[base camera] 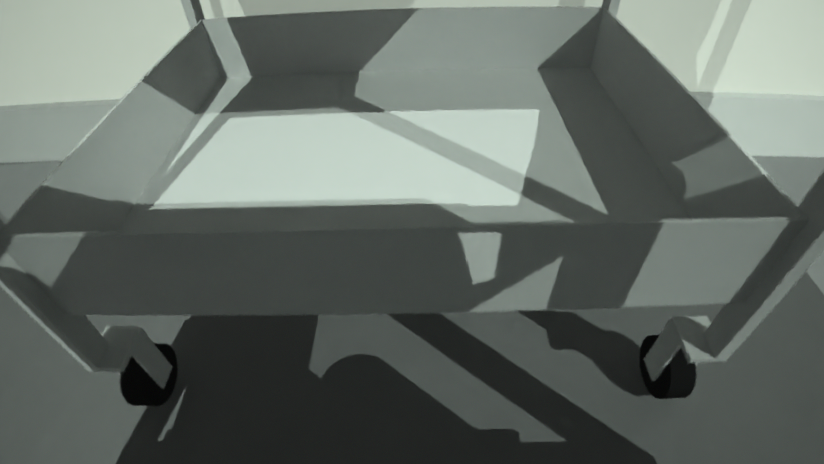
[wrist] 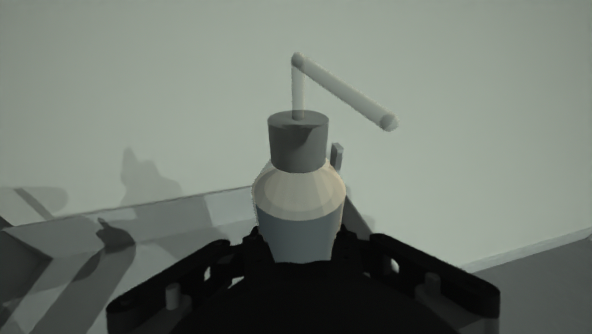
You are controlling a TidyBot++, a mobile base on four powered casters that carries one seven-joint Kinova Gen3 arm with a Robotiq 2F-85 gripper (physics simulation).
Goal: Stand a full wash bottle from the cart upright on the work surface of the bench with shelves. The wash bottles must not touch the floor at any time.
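Places are measured from the arm's base along level axes (x right, y up, z back), in millimetres.
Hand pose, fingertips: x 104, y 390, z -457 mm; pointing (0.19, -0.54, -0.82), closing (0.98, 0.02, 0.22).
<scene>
Each offset is from my fingertips to the centre of the thing. "*": to the spot under its first point.
My gripper (wrist: 298,229) is shut on a wash bottle {dx +2, dy +43, dz +18 mm} (wrist: 300,195) in the wrist view, with a black finger on each side of its lower body. The bottle looks upright, with a blue-grey lower body, cream shoulder, grey cap and a thin spout that slants down to the right. Its base is hidden behind the gripper. The cart's tray wall (wrist: 230,202) shows behind and below the bottle, which appears raised above the tray. The base camera shows the cart's lower tray {* dx -191, dy -616, dz +197 mm} (base camera: 259,270) close in front. The bench with shelves does not show in either view.
The cart's caster wheels (base camera: 148,374) (base camera: 667,368) stand on the floor at left and right in the base view. A pale wall (base camera: 57,51) (wrist: 450,100) rises behind the cart. A short cart post (wrist: 337,156) shows just right of the bottle's cap. Shadows cross the tray and floor.
</scene>
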